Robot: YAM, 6 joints.
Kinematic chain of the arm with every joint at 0, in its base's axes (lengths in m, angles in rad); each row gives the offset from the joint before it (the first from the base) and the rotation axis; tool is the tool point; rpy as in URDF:
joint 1: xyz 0 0 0.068 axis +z
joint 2: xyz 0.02 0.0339 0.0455 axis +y
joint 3: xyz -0.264 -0.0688 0 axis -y
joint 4: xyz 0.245 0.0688 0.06 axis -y
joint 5: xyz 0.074 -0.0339 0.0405 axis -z
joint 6: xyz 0.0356 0 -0.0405 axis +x
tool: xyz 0 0 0 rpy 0 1.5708 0
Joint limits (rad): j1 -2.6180..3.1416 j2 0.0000..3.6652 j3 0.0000..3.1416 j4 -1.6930..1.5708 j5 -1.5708..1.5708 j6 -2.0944..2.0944
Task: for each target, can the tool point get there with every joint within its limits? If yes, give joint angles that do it. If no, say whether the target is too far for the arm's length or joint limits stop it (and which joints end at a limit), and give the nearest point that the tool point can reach.
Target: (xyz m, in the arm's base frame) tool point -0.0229 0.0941 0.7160
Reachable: yes | joints 1.9135 1.4885 2.4081 0.6764 0.2864 1.7215
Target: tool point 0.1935 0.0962 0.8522
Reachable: no: too far | nearest point 0.1617 0.0804 0.7184 | short by 0.138 m
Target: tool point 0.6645 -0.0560 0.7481
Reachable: no: too far | nearest point 0.4651 -0.0392 0.5518 | short by 0.280 m
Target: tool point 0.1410 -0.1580 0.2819
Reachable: yes | joints -0.9073 1.0454 0.8797 -0.6632 -0.3986 -0.5089
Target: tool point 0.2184 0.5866 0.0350
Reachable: yes | joints 1.2145 3.0373 2.5744 -0.0135 0.0016 0.7789
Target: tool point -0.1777 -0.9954 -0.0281
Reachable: no: too far | nearest point -0.1124 -0.6296 0.0250 | short by 0.375 m
